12 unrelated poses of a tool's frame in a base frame.
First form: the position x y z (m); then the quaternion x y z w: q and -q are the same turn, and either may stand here.
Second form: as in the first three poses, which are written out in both.
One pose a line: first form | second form
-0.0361, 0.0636, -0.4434, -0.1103, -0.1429, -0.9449, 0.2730 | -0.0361, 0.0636, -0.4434, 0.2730, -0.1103, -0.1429, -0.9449
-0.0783, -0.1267, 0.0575, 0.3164, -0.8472, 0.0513, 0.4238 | -0.0783, -0.1267, 0.0575, 0.4238, 0.3164, -0.8472, 0.0513
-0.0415, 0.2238, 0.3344, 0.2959, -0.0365, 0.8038, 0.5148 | -0.0415, 0.2238, 0.3344, 0.5148, 0.2959, -0.0365, 0.8038
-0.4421, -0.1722, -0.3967, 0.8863, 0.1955, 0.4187, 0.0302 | -0.4421, -0.1722, -0.3967, 0.0302, 0.8863, 0.1955, 0.4187
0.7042, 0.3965, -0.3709, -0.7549, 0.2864, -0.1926, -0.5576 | 0.7042, 0.3965, -0.3709, 0.5576, 0.7549, -0.2864, 0.1926
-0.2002, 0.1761, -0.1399, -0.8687, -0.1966, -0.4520, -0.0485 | -0.2002, 0.1761, -0.1399, 0.0485, 0.8687, 0.1966, 0.4520
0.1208, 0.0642, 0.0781, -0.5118, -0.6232, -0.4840, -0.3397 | 0.1208, 0.0642, 0.0781, 0.3397, 0.5118, 0.6232, 0.4840
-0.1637, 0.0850, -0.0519, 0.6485, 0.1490, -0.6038, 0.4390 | -0.1637, 0.0850, -0.0519, 0.4390, 0.6485, 0.1490, -0.6038
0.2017, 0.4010, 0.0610, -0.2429, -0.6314, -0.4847, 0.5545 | 0.2017, 0.4010, 0.0610, 0.5545, -0.2429, -0.6314, -0.4847
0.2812, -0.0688, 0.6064, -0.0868, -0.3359, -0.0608, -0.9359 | 0.2812, -0.0688, 0.6064, 0.9359, 0.0868, 0.3359, 0.0608
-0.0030, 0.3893, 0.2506, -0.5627, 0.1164, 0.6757, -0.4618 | -0.0030, 0.3893, 0.2506, 0.4618, 0.5627, -0.1164, -0.6757
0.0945, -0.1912, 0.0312, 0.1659, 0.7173, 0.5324, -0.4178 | 0.0945, -0.1912, 0.0312, 0.4178, -0.1659, -0.7173, -0.5324
